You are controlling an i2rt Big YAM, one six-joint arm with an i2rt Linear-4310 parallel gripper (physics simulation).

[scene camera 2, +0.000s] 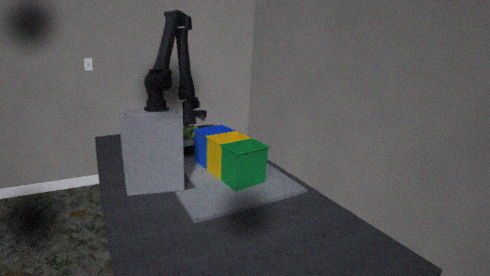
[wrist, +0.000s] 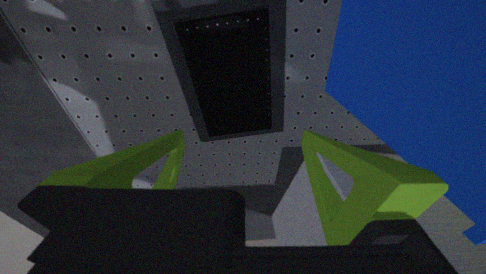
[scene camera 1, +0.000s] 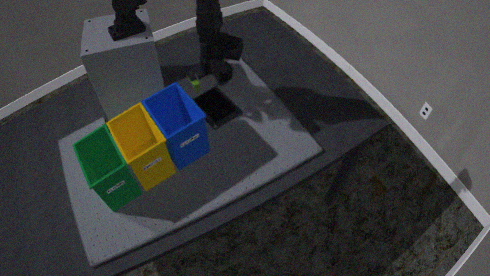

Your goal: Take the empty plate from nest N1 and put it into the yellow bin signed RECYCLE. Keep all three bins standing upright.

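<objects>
I see a yellow bin in scene camera 1 and in scene camera 2, while in the wrist view the yellow bin is out of frame. One and the same spot on the yellow bin is (scene camera 1: 142,144) and (scene camera 2: 210,172). A green bin, too, is visible to me in scene camera 1 and scene camera 2; in the wrist view the green bin is out of frame. For the green bin, (scene camera 1: 103,166) and (scene camera 2: 230,184) are the same spot.
</objects>
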